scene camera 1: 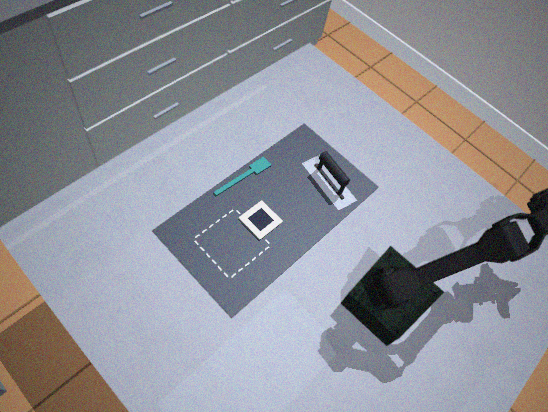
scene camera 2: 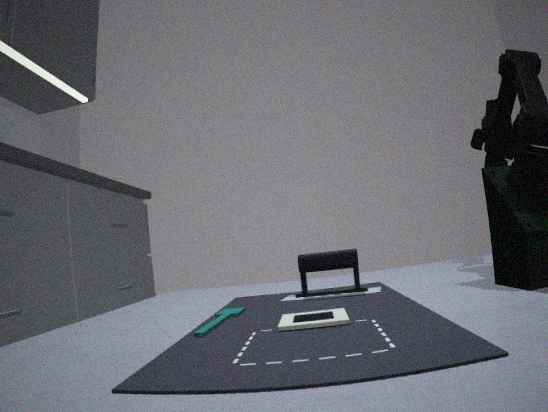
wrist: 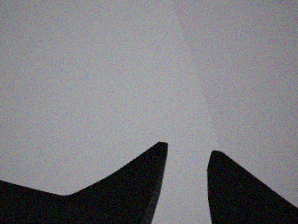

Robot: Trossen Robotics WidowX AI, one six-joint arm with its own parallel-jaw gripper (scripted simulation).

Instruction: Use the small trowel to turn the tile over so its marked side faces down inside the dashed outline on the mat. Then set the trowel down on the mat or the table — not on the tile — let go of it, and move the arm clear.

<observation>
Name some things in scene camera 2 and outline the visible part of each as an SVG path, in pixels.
A white tile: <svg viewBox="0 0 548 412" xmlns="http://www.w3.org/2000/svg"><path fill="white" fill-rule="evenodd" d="M350 319L344 308L284 314L279 322L278 331L344 325L349 323Z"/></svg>
</observation>
